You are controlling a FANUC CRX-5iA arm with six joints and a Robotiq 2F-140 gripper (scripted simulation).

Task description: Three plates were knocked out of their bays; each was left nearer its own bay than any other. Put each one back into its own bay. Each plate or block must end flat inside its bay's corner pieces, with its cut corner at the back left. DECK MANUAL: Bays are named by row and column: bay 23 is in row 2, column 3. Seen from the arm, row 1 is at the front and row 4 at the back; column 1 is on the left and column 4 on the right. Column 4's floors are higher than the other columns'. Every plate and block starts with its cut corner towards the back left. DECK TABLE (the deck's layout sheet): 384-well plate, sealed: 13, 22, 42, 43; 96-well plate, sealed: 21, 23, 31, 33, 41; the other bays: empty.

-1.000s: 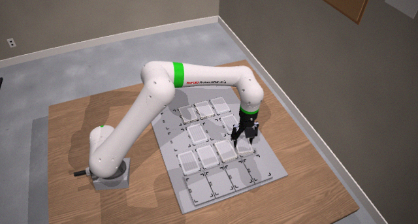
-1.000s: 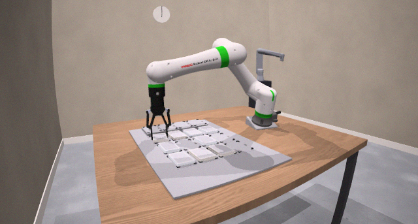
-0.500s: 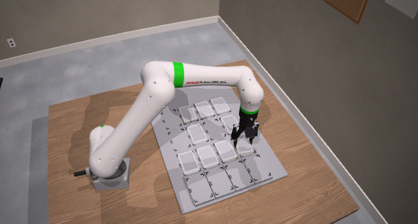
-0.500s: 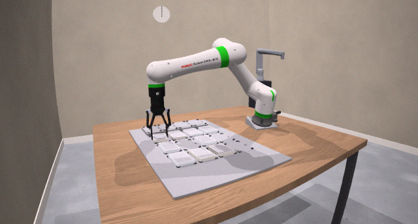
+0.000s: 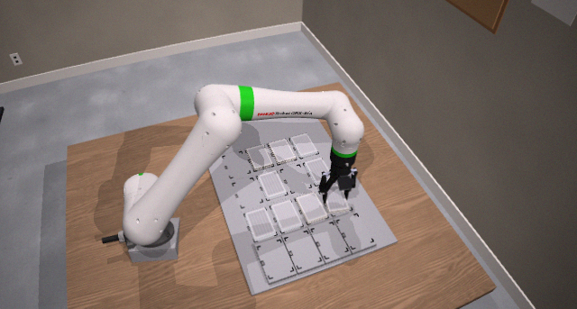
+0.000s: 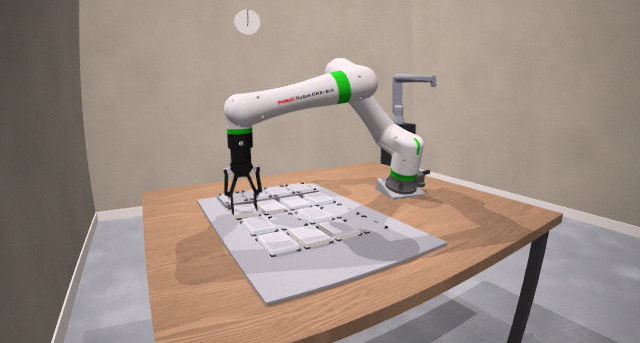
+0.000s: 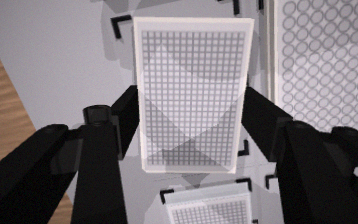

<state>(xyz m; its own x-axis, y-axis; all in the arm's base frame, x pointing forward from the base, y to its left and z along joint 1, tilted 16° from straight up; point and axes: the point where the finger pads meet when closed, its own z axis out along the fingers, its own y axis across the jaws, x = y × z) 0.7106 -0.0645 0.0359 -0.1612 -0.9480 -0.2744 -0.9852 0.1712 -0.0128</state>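
Right now the sealed 384-well plate is 2 cm below my hand.
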